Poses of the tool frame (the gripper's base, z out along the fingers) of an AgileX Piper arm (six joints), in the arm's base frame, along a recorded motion.
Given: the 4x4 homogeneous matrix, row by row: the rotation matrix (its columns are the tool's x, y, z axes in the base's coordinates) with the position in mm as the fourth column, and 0 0 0 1 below. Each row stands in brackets.
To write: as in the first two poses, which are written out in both.
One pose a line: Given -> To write
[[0.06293, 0.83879, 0.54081, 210.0], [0.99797, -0.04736, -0.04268, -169.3], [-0.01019, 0.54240, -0.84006, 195.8], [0, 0, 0, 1]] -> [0.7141, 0.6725, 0.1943, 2.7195, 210.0, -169.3, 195.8]
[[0.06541, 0.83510, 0.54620, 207.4], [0.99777, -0.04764, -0.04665, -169.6], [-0.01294, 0.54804, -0.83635, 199.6], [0, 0, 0, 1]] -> [0.7145, 0.6718, 0.1955, 2.7124, 207.4, -169.6, 199.6]
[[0.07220, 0.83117, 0.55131, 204.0], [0.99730, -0.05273, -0.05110, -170.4], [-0.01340, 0.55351, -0.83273, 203.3], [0, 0, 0, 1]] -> [0.7165, 0.6692, 0.1969, 2.7060, 204.0, -170.4, 203.3]
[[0.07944, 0.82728, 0.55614, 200.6], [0.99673, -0.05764, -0.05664, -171.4], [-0.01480, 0.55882, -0.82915, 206.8], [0, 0, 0, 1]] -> [0.7186, 0.6667, 0.1979, 2.6991, 200.6, -171.4, 206.8]
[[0.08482, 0.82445, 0.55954, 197.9], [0.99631, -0.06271, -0.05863, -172.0], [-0.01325, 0.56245, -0.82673, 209.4], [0, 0, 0, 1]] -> [0.7204, 0.6643, 0.1993, 2.6959, 197.9, -172.0, 209.4]
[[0.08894, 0.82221, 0.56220, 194.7], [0.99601, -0.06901, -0.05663, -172.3], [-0.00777, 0.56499, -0.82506, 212.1], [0, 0, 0, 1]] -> [0.7219, 0.6619, 0.2018, 2.6965, 194.7, -172.3, 212.1]
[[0.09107, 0.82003, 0.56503, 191.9], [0.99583, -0.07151, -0.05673, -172.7], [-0.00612, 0.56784, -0.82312, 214.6], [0, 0, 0, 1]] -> [0.7225, 0.6607, 0.2034, 2.6947, 191.9, -172.7, 214.6]
